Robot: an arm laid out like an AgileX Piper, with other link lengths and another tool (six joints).
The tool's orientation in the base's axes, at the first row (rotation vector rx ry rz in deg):
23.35, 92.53, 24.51
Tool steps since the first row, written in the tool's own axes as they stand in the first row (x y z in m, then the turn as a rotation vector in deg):
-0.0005, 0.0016, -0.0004, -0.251, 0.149, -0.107
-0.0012, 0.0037, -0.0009, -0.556, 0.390, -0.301
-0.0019, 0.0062, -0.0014, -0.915, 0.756, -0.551
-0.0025, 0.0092, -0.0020, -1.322, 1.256, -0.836
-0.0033, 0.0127, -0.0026, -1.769, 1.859, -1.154
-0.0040, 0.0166, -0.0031, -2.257, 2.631, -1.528
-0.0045, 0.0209, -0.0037, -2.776, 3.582, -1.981
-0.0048, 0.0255, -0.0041, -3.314, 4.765, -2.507
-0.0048, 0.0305, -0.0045, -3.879, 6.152, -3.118
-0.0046, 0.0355, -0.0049, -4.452, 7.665, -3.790
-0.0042, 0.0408, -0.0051, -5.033, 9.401, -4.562
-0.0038, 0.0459, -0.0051, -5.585, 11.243, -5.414
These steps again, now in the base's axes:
-0.0003, 0.0011, 0.0013, -0.084, -0.001, 0.299
-0.0008, 0.0026, 0.0030, -0.250, 0.048, 0.698
-0.0012, 0.0044, 0.0049, -0.465, 0.176, 1.210
-0.0017, 0.0066, 0.0069, -0.710, 0.394, 1.834
-0.0022, 0.0092, 0.0094, -0.984, 0.681, 2.547
-0.0026, 0.0122, 0.0120, -1.308, 1.091, 3.384
-0.0031, 0.0157, 0.0147, -1.707, 1.637, 4.344
-0.0034, 0.0195, 0.0173, -2.175, 2.372, 5.442
-0.0038, 0.0238, 0.0198, -2.723, 3.267, 6.673
-0.0042, 0.0282, 0.0222, -3.330, 4.265, 7.979
-0.0043, 0.0330, 0.0245, -4.034, 5.448, 9.411
-0.0043, 0.0376, 0.0267, -4.819, 6.734, 10.878

